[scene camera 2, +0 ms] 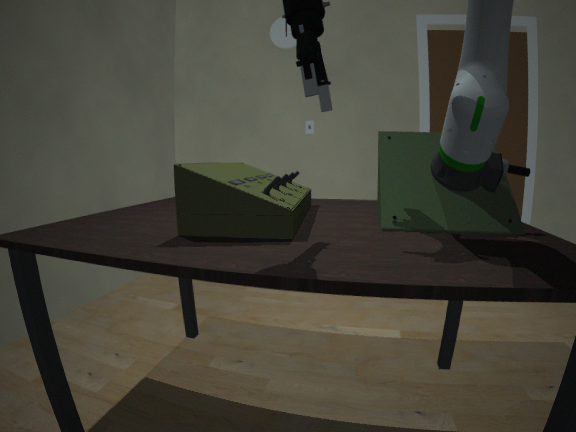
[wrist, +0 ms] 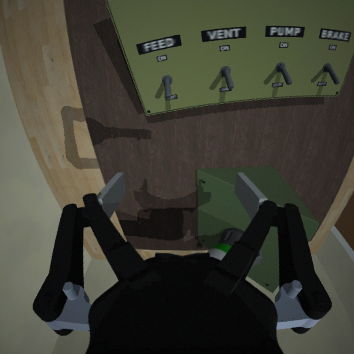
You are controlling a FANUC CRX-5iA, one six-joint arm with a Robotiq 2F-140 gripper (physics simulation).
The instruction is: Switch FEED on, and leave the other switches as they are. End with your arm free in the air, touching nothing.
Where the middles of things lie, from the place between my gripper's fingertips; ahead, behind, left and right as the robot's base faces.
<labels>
Now: hand 220 mm short of the olive switch box (scene camera 2: 212, 199), 210 mm above it and 120 mm to the left of it.
</labels>
